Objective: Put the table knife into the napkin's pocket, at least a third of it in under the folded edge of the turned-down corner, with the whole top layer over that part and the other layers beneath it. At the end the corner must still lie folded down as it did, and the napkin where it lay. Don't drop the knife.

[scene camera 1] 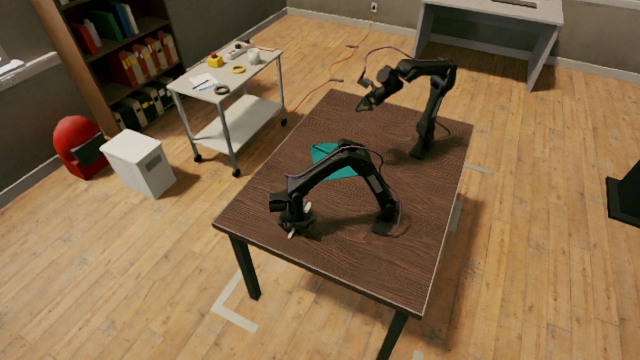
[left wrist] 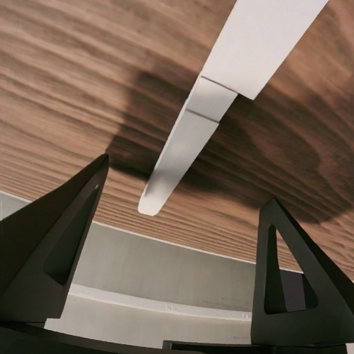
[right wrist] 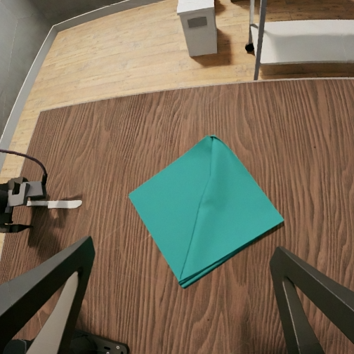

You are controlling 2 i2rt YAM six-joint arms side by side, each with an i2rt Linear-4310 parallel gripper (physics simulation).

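The table knife (scene camera 1: 307, 206) (left wrist: 182, 137) (right wrist: 67, 204) lies on the table, its narrow handle pointing down between the fingers in the left wrist view and its wider blade running to the upper right. My left gripper (scene camera 1: 298, 227) (left wrist: 193, 183) is open above the handle, with a finger on each side and touching neither; its body hides part of the knife in the scene view. The teal napkin (scene camera 1: 345, 173) (right wrist: 167, 200) lies flat, a folded edge running from its top corner to its bottom corner in the right wrist view. My right gripper (scene camera 1: 365, 104) (right wrist: 184, 251) is open and empty, high above the table.
The brown table (scene camera 1: 340, 250) (right wrist: 115, 130) bears both arms. The knife lies left of the napkin in the right wrist view, near the table's left edge. A wheeled cart (scene camera 1: 227, 132) and a white bin (scene camera 1: 137, 165) (right wrist: 200, 35) stand beyond the table.
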